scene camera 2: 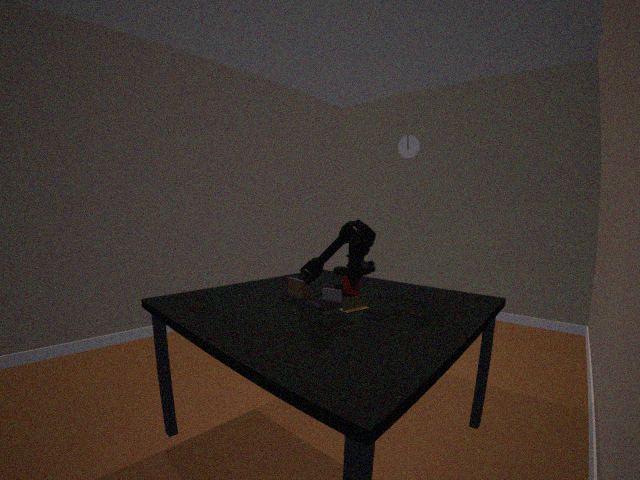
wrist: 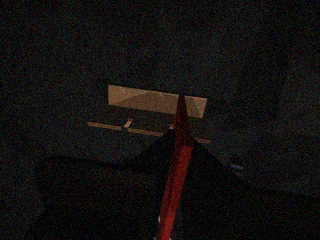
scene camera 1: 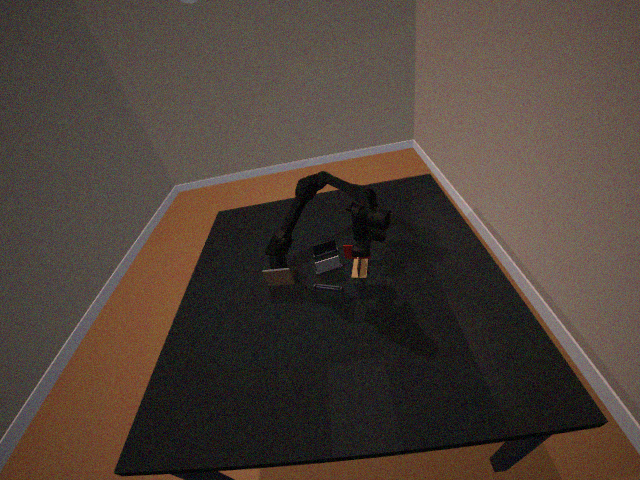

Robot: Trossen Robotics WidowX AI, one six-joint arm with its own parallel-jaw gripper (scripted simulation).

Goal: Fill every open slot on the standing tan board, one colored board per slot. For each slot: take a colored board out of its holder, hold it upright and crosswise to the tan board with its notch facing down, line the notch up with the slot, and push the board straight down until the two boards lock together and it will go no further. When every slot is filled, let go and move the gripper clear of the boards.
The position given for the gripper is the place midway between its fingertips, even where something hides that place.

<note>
The gripper (scene camera 1: pixel 364 253) carries a red board. Also in view: a tan board (wrist: pixel 144 111).
The gripper shows as well in scene camera 2 (scene camera 2: pixel 354 289) and in the wrist view (wrist: pixel 176 135).
</note>
